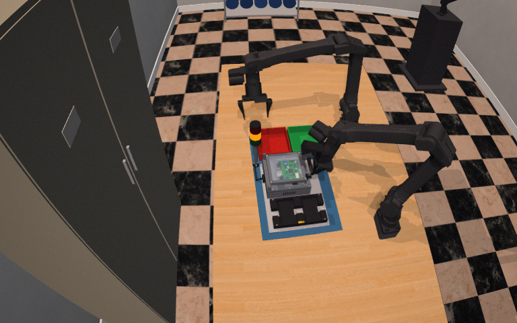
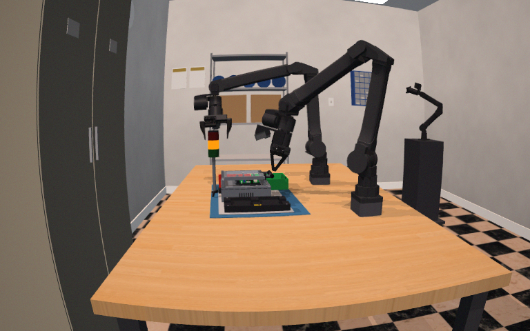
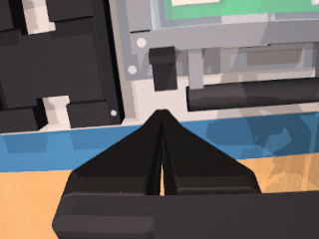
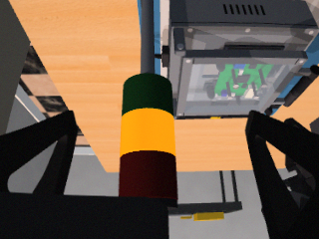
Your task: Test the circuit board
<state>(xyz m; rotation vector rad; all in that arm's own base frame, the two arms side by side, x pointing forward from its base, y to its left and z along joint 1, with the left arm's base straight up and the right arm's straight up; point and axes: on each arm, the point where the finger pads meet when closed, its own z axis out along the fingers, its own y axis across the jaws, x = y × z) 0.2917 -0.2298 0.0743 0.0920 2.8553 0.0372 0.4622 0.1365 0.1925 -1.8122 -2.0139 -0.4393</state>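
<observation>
The hook is 30 mm below my left hand and 30 mm ahead of it. Round my left hand: green bin (260 mm to the right, 110 mm below, 30 mm behind); then clear lid (90 mm ahead, 60 mm to the right, 30 mm below); then green circuit board (90 mm ahead, 60 mm to the right, 50 mm below).
</observation>
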